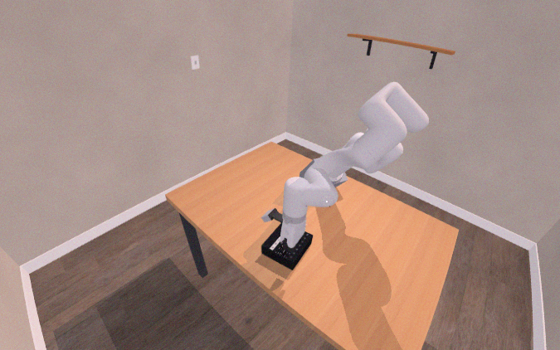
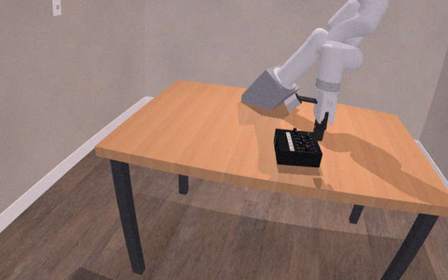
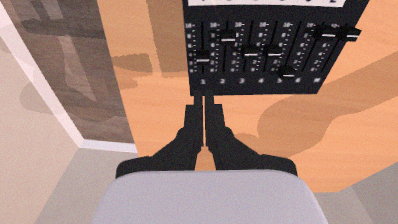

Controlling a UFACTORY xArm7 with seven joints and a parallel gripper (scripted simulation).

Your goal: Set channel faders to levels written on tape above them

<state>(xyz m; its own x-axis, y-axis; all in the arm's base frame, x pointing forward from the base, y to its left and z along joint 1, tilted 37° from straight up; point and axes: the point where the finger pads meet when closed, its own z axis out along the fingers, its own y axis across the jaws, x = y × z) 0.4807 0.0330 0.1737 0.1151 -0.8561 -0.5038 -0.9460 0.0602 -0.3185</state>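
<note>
My gripper is now 5 cm above the fader 1 cap and 3 cm to the left of it. From my hand the other things lie so: fader 2 cap 5 cm to the right, 5 cm below, 2 cm behind; then fader 4 cap 6 cm behind, 5 cm below, 4 cm to the right; then fader 3 cap 5 cm below, 4 cm to the right, 4 cm behind.
</note>
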